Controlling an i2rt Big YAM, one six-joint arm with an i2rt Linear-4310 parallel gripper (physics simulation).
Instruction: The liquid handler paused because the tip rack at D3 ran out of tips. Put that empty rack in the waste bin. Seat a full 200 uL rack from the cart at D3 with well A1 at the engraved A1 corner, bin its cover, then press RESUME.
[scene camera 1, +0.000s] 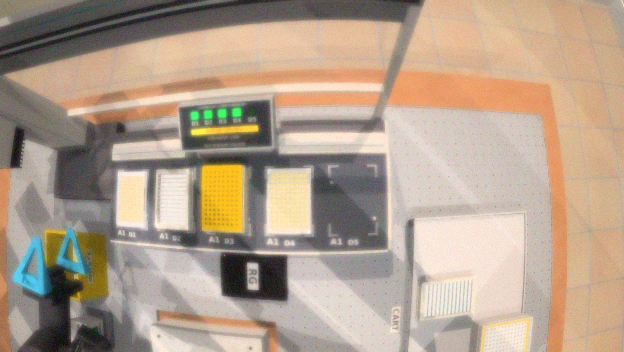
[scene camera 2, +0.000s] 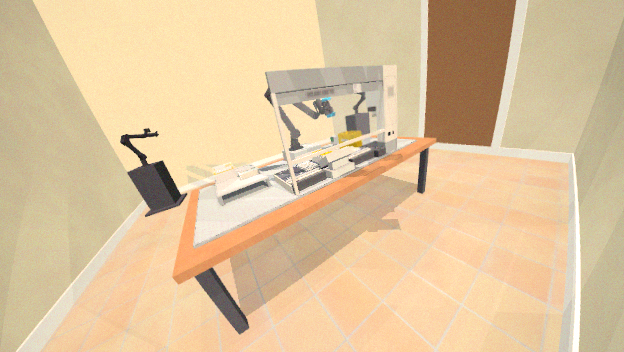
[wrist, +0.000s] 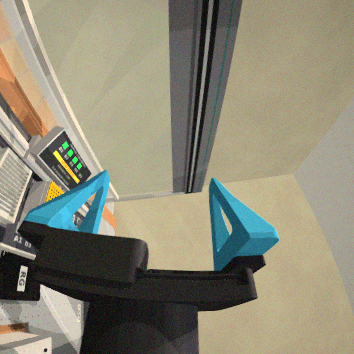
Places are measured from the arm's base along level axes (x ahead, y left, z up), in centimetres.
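Pixels of known places: gripper, fingertip midpoint: (scene camera 1: 55, 233) (scene camera 2: 332, 105) (wrist: 158, 178).
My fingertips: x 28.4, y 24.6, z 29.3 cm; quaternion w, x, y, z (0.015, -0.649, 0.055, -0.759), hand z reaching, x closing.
Observation:
Behind a point stands the place of what it marks.
My gripper (scene camera 1: 53, 235) {x 28.4, y 24.6, z 29.3 cm} (scene camera 2: 328, 107) {x 28.4, y 24.6, z 29.3 cm} (wrist: 158, 178) {x 28.4, y 24.6, z 29.3 cm} is open with nothing between its cyan fingers. In scene camera 1 it overlaps the yellow waste bin (scene camera 1: 98, 277) {x 15.3, y 37.7, z -3.7 cm} (scene camera 2: 350, 138); the bin's inside is hidden. A yellow rack (scene camera 1: 222, 199) {x 40.0, y 4.2, z 2.4 cm} (wrist: 54, 191) {x 44.2, y 7.0, z 2.3 cm} with dark holes sits at D3, above the engraved A1. The status screen (scene camera 1: 227, 125) {x 54.1, y 5.6, z 3.1 cm} (wrist: 65, 156) {x 54.1, y 9.9, z 3.5 cm} has green squares for D1 to D4 and a yellow bar. On the cart (scene camera 1: 470, 235) {x 39.1, y -46.3, z -2.3 cm} are a striped white rack (scene camera 1: 447, 298) {x 25.6, y -42.5, z 0.0 cm} and a yellow-edged rack (scene camera 1: 505, 336) {x 17.9, y -56.8, z 4.8 cm}, cut off by the view's edge. RESUME is not legible.
A pale yellow rack (scene camera 1: 132, 200) {x 36.4, y 28.3, z -2.3 cm} is at D1, a ribbed white one (scene camera 1: 173, 200) {x 38.2, y 16.9, z -2.1 cm} at D2, and a pale yellow one (scene camera 1: 289, 201) {x 41.9, y -7.9, z -2.3 cm} at D4. D5 holds no rack. A black RG block (scene camera 1: 230, 276) {x 24.2, y 3.2, z -7.5 cm} lies before the deck. The handler's grey beam (scene camera 2: 325, 80) {x 60.1, y 3.3, z 40.8 cm} crosses above. Another arm's dark pedestal (scene camera 2: 152, 186) stands beyond the table.

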